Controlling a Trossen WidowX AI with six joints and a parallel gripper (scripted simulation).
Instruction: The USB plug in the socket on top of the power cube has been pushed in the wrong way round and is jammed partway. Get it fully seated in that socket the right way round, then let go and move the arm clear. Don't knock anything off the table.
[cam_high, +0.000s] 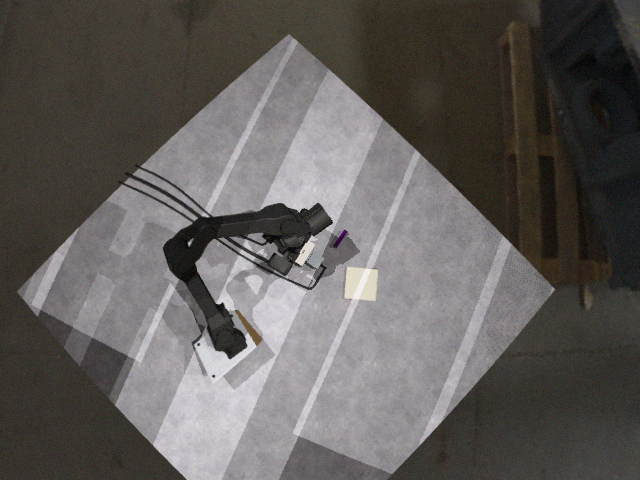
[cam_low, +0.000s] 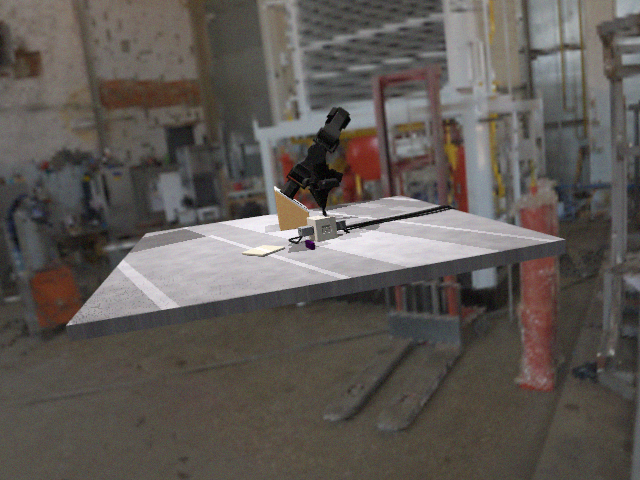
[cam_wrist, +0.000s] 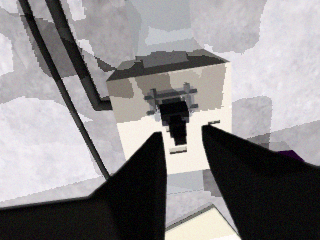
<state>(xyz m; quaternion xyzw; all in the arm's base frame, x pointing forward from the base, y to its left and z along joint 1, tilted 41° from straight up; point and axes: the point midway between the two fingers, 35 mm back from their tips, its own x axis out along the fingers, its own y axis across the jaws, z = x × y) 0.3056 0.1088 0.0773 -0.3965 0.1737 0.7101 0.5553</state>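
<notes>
My gripper tip is 20 mm above the dark USB plug. Also, from my gripper tip: small purple block 130 mm ahead, 60 mm to the right, 100 mm below; then cream flat pad 100 mm ahead, 210 mm to the right, 100 mm below.
</notes>
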